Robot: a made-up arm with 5 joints. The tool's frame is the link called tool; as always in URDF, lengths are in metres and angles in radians. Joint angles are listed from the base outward.
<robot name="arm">
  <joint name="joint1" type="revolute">
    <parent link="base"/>
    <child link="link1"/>
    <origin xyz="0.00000 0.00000 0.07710"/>
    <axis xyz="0 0 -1"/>
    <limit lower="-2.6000" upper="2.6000"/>
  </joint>
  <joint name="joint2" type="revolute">
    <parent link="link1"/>
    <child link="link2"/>
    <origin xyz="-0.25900 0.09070 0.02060"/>
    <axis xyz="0 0 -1"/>
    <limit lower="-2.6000" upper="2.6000"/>
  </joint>
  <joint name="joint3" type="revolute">
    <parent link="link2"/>
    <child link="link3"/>
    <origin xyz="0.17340 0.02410 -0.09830"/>
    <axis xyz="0 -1 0"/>
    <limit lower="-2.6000" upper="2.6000"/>
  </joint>
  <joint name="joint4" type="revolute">
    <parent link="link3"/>
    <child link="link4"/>
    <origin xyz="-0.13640 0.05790 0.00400"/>
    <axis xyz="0 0 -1"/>
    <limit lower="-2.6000" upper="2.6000"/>
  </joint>
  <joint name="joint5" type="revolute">
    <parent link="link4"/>
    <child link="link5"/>
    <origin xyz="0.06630 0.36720 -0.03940"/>
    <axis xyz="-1 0 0"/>
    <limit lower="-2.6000" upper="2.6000"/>
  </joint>
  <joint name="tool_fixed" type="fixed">
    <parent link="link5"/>
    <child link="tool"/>
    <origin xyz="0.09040 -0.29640 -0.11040"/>
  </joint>
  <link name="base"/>
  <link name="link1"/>
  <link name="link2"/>
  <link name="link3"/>
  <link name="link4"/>
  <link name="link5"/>
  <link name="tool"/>
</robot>
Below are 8 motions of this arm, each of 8 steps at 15 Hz.
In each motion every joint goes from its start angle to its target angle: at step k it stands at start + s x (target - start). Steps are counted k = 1, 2, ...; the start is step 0. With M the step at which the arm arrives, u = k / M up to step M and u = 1 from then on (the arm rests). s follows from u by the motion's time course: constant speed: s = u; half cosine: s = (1 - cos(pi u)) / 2; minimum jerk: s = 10 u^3 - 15 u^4 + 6 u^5.
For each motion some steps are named. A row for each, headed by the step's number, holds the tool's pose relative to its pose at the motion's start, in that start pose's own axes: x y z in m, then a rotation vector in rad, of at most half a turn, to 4 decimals.
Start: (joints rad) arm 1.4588 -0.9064 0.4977 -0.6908 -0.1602
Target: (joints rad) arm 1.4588 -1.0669 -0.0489 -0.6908 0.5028
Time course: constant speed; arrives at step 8
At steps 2, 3, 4, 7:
2: -0.0170 0.0104 0.0608 -0.0657 0.0972 0.0291
3: -0.0217 0.0143 0.0918 -0.0997 0.1450 0.0504
4: -0.0237 0.0176 0.1230 -0.1344 0.1918 0.0763
7: -0.0133 0.0248 0.2145 -0.2413 0.3235 0.1802

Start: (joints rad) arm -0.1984 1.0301 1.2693 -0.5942 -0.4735
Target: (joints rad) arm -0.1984 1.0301 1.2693 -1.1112 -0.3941
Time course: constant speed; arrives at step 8
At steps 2, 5, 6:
2: -0.0205 0.0147 -0.0027 -0.0198 0.0578 0.1156
5: -0.0533 0.0326 -0.0045 -0.0492 0.1402 0.2912
6: -0.0647 0.0374 -0.0044 -0.0588 0.1665 0.3503

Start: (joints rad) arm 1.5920 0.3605 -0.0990 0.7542 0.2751
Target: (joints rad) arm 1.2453 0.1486 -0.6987 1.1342 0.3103
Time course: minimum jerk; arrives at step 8
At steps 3, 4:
3: -0.0014 -0.0239 -0.0036 -0.1477 0.0772 0.0711
4: 0.0013 -0.0446 -0.0030 -0.2861 0.1155 0.1204

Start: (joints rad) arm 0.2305 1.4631 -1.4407 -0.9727 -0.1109
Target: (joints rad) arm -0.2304 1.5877 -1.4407 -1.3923 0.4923
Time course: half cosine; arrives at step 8
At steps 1, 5, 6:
1: -0.0031 -0.0012 0.0078 -0.0300 0.0122 0.0165
5: -0.0253 0.0192 0.1490 -0.5132 0.1780 0.3414
6: -0.0246 0.0364 0.1831 -0.6217 0.2047 0.4338

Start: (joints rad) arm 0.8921 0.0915 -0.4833 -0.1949 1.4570
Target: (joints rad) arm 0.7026 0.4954 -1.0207 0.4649 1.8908
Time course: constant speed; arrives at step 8
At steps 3, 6, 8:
3: 0.1231 -0.0246 -0.0595 -0.1019 0.3201 0.1883
6: 0.2464 -0.0037 -0.1563 -0.2280 0.5933 0.4436
8: 0.3158 0.0384 -0.2386 -0.3216 0.7417 0.6476

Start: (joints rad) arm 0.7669 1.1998 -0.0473 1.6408 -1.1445
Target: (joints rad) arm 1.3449 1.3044 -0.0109 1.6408 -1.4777
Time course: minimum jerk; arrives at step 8
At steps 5, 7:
5: 0.1164 -0.0295 0.0725 0.2611 -0.4673 -0.1670
7: 0.1564 -0.0443 0.1186 0.3484 -0.6461 -0.1965

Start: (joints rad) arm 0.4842 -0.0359 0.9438 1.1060 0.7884
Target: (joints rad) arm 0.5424 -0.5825 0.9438 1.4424 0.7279
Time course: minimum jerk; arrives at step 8
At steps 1, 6, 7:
1: -0.0004 0.0001 -0.0006 0.0038 0.0046 0.0035
6: -0.0283 0.0106 -0.0384 0.1629 0.2723 0.2021
7: -0.0319 0.0121 -0.0424 0.1732 0.3001 0.2226

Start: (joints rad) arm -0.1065 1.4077 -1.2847 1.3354 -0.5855
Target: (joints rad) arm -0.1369 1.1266 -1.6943 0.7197 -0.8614
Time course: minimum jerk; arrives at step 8
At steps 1, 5, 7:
1: -0.0018 0.0000 -0.0013 -0.0031 0.0037 0.0111
5: -0.1032 -0.0517 -0.0555 -0.1717 0.2428 0.4087
7: -0.1472 -0.0961 -0.0652 -0.2465 0.3605 0.5000

